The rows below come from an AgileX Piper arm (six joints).
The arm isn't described. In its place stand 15 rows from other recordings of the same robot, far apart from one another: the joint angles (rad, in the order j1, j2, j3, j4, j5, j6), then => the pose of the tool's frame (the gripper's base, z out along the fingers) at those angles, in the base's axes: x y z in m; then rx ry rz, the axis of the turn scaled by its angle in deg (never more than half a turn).
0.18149, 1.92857, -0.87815, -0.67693, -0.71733, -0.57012 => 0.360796 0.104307 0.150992 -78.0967 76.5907 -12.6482
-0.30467, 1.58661, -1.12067, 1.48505, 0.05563, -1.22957 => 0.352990 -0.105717 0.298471 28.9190 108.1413 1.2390
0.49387, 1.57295, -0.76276, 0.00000, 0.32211, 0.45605 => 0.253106 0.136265 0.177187 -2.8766 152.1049 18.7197
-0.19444, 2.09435, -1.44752, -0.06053, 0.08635, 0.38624 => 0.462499 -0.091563 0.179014 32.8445 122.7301 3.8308
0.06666, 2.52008, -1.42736, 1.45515, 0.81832, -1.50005 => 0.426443 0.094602 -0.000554 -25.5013 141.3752 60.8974
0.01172, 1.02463, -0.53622, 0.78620, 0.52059, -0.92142 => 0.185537 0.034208 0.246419 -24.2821 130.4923 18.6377
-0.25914, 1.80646, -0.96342, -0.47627, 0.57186, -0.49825 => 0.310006 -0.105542 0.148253 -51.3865 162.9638 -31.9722
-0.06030, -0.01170, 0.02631, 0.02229, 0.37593, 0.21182 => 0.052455 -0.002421 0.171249 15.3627 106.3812 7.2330
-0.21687, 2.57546, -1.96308, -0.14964, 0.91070, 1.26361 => 0.485667 -0.117983 0.045707 109.1216 130.0015 -3.4270
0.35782, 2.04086, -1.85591, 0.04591, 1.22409, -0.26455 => 0.407449 0.156545 0.266585 -49.9629 158.1021 4.7052
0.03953, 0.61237, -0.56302, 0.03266, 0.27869, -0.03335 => 0.129089 0.005924 0.326693 -2.5181 103.7675 1.9956
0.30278, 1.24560, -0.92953, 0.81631, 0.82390, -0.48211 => 0.219729 0.119613 0.308892 -25.9081 137.8805 50.7835
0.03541, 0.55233, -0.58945, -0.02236, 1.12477, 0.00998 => 0.075088 0.000823 0.280376 -2.1477 147.2848 -0.7136
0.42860, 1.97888, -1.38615, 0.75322, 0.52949, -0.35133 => 0.378065 0.207313 0.197321 -16.2300 145.6962 42.8184
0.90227, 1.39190, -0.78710, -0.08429, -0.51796, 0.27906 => 0.187591 0.243619 0.302696 -33.9979 87.8977 51.1854
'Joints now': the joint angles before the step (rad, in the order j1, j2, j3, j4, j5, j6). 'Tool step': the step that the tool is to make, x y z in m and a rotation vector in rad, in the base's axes. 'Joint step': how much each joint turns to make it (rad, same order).
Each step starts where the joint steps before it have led.
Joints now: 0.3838 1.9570 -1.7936 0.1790 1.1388 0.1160
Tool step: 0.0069 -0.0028 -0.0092 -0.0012 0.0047 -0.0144
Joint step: -0.0120 0.0227 0.0002 0.0013 -0.0182 -0.0010
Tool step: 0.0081 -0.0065 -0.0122 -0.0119 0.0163 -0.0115
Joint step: -0.0202 0.0287 -0.0002 -0.0017 -0.0075 -0.0106
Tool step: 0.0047 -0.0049 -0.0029 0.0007 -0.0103 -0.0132
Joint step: -0.0137 0.0076 0.0002 -0.0012 -0.0175 -0.0036
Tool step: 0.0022 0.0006 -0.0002 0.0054 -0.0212 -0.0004
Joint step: 0.0000 0.0019 0.0003 0.0000 -0.0237 -0.0040
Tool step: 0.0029 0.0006 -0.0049 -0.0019 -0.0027 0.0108
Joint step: -0.0013 0.0130 -0.0017 0.0032 -0.0110 -0.0157
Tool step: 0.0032 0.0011 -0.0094 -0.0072 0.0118 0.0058
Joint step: 0.0001 0.0213 0.0004 -0.0001 -0.0072 -0.0075
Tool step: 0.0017 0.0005 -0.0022 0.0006 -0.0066 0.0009
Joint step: 0.0000 0.0059 -0.0003 -0.0002 -0.0117 -0.0031
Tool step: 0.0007 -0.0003 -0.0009 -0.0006 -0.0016 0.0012
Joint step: -0.0011 0.0022 0.0000 0.0001 -0.0031 -0.0031
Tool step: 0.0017 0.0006 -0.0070 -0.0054 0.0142 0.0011
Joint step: 0.0000 0.0152 0.0006 0.0000 -0.0004 -0.0013
